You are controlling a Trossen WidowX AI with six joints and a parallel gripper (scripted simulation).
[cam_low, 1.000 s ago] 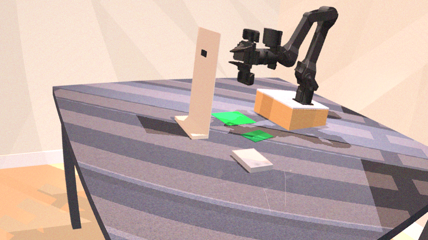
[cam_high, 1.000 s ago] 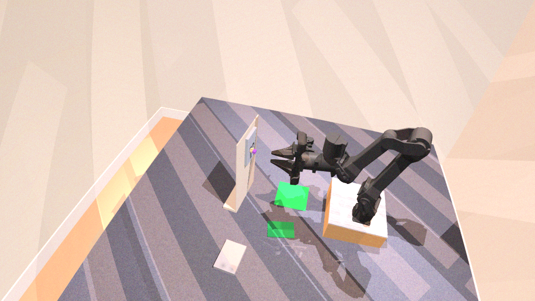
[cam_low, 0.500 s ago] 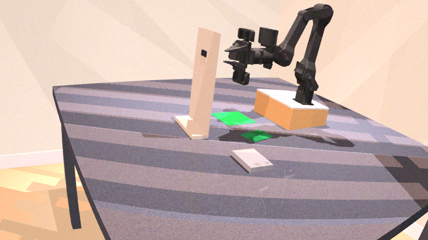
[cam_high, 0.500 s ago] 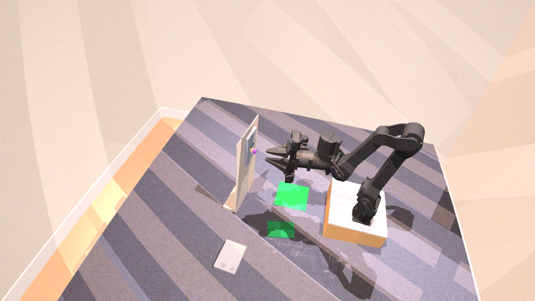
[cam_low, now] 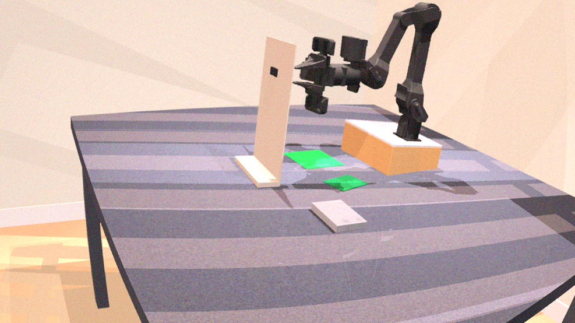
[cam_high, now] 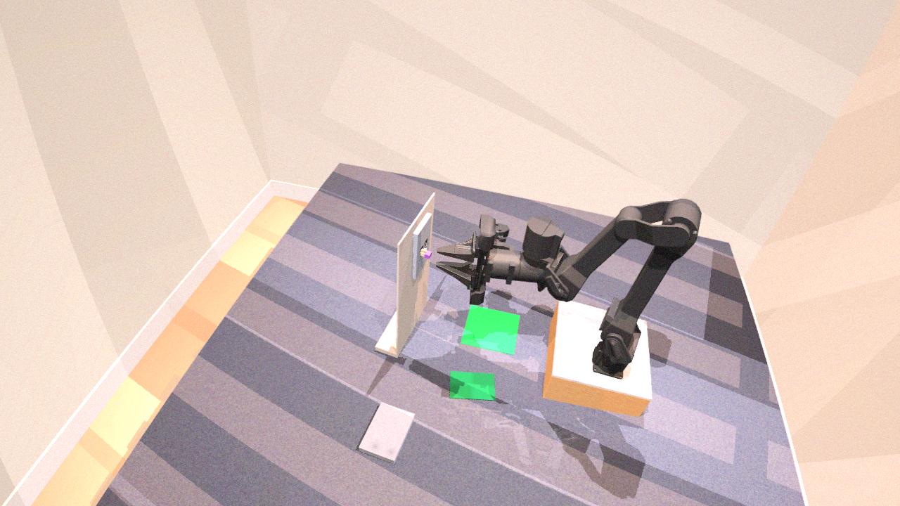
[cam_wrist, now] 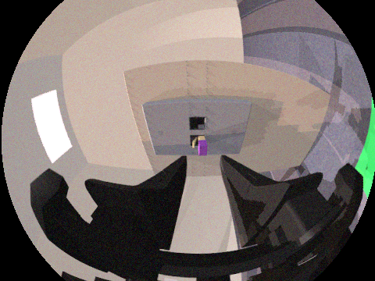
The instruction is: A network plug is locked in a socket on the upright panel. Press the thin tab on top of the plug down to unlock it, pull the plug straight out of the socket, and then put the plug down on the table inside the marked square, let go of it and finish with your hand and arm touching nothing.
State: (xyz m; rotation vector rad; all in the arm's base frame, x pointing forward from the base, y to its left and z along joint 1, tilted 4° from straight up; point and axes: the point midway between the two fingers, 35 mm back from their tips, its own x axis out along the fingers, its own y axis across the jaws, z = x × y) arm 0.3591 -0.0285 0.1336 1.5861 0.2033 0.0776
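My gripper tip is 30 mm short of the network plug. Also, from my gripper tip: panel 90 mm below, 50 mm ahead, 10 mm to the right.
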